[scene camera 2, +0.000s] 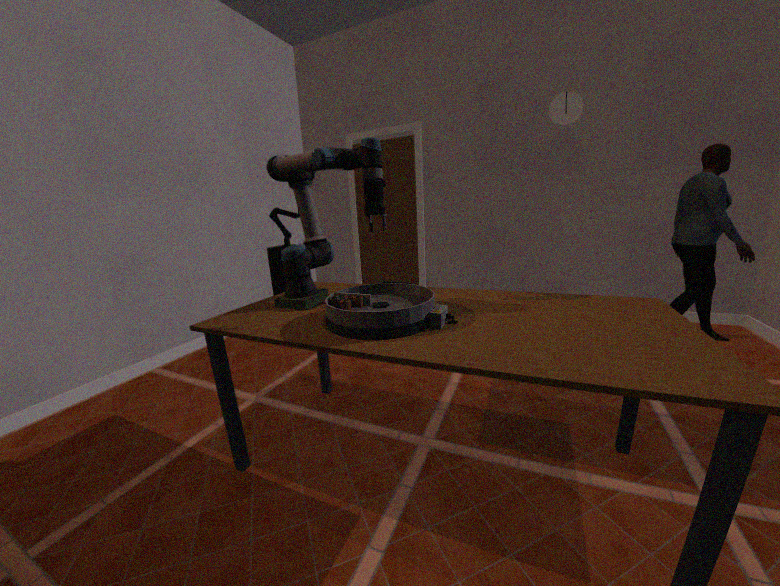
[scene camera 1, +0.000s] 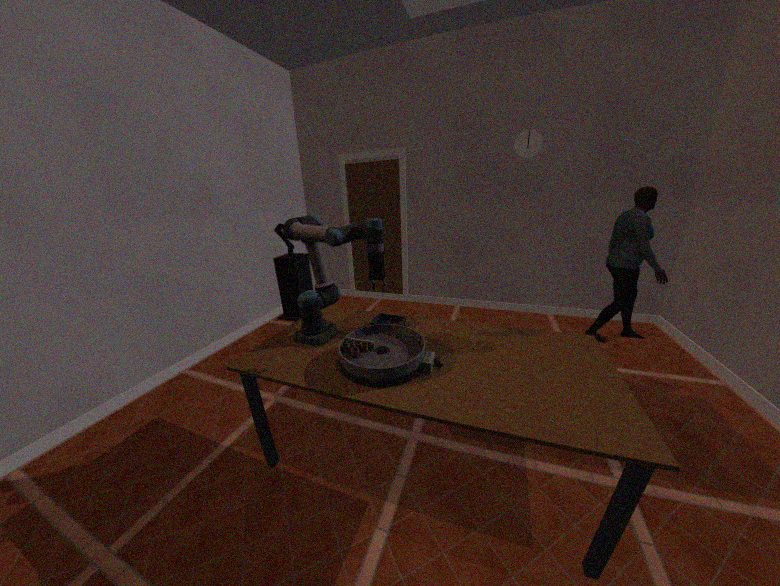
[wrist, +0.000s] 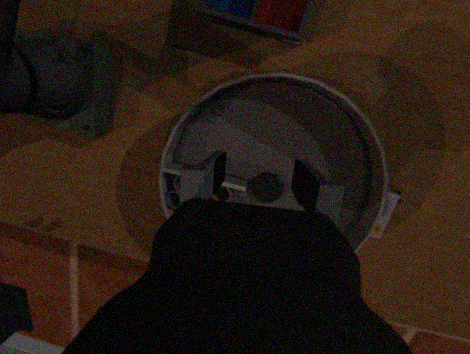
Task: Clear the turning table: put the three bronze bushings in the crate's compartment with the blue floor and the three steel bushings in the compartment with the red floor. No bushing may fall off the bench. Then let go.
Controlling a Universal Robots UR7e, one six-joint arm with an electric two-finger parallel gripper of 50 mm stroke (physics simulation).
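Where they show: gripper, fingertip midpoint: (scene camera 2: 378, 231) (scene camera 1: 379, 290) (wrist: 258, 170); arm's base at its link origin: (scene camera 2: 301, 293) (scene camera 1: 314, 329) (wrist: 53, 81).
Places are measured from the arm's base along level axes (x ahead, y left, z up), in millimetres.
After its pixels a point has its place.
The round grey turning table (scene camera 1: 379, 376) @[z 9, x 522, y -347 mm] (scene camera 2: 378, 321) @[z 16, x 541, y -343 mm] (wrist: 260, 120) @[z 6, x 433, y -15 mm] has a raised wall and a dark hub. A group of bushings (scene camera 1: 356, 347) (scene camera 2: 350, 300) stands at its left side, beside a thin pale divider (wrist: 234, 186) @[z 49, x 406, y -139 mm]. In the wrist view a bronze bushing (wrist: 221, 193) shows beside the left finger and a steel bushing (wrist: 173, 184) @[z 44, x 288, y -158 mm] at the left wall; fingers and gripper body hide the others. The crate (scene camera 1: 388, 320) @[z -7, x 394, y 220 mm] (wrist: 250, 24) @[z 3, x 388, y 143 mm] shows its blue floor (wrist: 230, 7) @[z -41, x 341, y 181 mm] and red floor (wrist: 282, 12) @[z -41, x 439, y 184 mm]. My gripper (scene camera 1: 378, 286) @[z 287, x 436, y -39 mm] (scene camera 2: 377, 225) @[z 287, x 436, y -39 mm] (wrist: 258, 170) @[z 287, x 436, y -39 mm] is open and empty, high above the turning table.
The arm's base (scene camera 1: 314, 332) @[z 18, x 40, y -64 mm] (scene camera 2: 301, 299) @[z -3, x 59, y -83 mm] (wrist: 102, 95) @[z -22, x 94, y -14 mm] stands left of the turning table on the wooden bench (scene camera 1: 535, 390) @[z -47, x 1160, y -230 mm] (scene camera 2: 567, 346) @[z -47, x 1111, y -276 mm]. A small pale box (scene camera 1: 428, 361) @[z 9, x 708, y -193 mm] (scene camera 2: 439, 316) @[z 0, x 715, y -211 mm] (wrist: 384, 215) @[z 11, x 712, y -158 mm] is at the turning table's right side. A person (scene camera 1: 630, 242) (scene camera 2: 704, 211) is beyond the bench.
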